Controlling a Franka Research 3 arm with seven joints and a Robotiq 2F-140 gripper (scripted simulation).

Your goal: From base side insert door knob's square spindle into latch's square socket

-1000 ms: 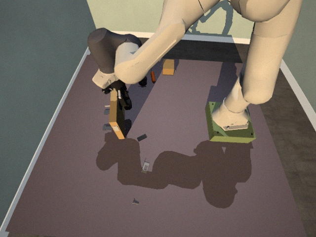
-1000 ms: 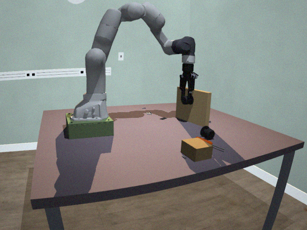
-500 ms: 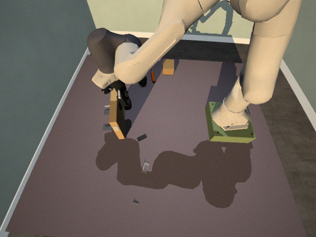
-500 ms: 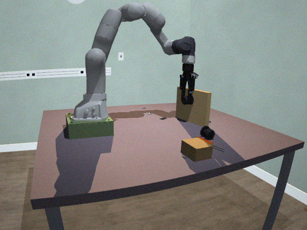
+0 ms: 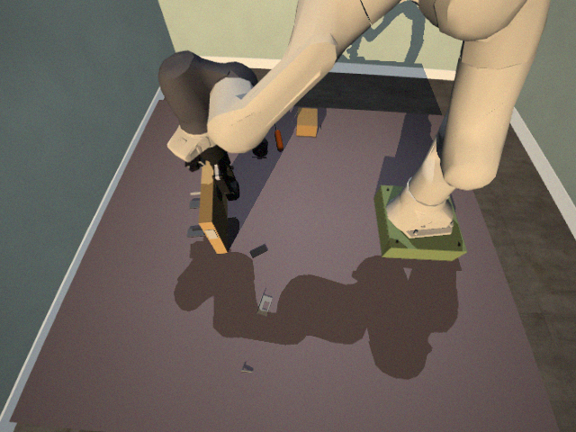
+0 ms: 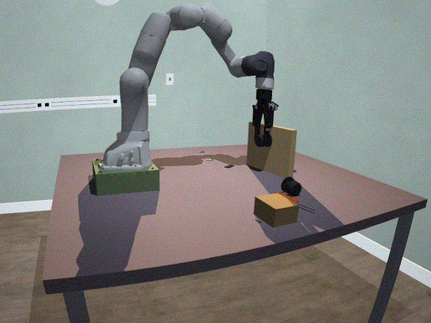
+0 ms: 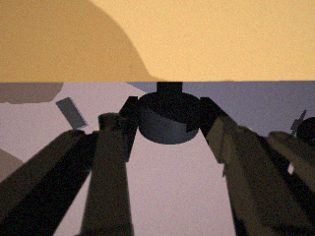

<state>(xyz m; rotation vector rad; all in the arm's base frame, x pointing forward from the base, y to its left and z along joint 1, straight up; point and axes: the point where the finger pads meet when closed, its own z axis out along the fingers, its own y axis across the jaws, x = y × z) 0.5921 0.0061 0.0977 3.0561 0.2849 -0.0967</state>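
My gripper is now 6 cm short of the wooden door panel, 5 cm above it and 1 cm to the right of it.
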